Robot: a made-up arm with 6 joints.
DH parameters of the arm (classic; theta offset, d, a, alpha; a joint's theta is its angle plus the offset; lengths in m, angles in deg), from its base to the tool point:
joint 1: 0 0.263 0 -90
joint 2: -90 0 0.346 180
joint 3: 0 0 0 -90
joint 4: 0 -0.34 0 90
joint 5: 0 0.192 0 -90
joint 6: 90 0 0 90
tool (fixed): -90 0 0 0
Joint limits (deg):
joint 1: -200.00..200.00
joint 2: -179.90..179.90
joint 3: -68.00..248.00
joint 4: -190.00..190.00
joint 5: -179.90..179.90
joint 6: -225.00..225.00
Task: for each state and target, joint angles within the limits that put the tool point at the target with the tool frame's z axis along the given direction. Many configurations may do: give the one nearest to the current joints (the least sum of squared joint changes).
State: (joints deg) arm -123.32 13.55 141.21 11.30 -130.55 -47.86
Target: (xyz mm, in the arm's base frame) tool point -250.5 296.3 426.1 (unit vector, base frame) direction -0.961 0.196 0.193
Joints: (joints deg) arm -76.51 -7.81 189.89 24.66 -152.73 -42.74
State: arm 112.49 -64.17 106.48 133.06 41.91 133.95
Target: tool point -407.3 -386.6 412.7 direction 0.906 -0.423 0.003
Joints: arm 58.55 -36.15 144.65 139.40 -9.83 130.94
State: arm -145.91 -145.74 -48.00 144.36 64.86 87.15
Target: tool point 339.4 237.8 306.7 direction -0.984 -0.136 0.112
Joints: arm -125.61 -142.45 -44.44 135.73 64.92 90.99
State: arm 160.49 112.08 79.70 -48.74 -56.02 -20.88
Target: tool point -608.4 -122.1 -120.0 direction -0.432 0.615 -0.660
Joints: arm 194.80 113.69 103.80 -78.76 -32.84 -46.97
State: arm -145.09 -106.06 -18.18 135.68 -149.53 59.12
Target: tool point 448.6 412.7 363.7 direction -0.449 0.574 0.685
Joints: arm -126.48 -114.27 0.80 126.91 -125.05 30.86
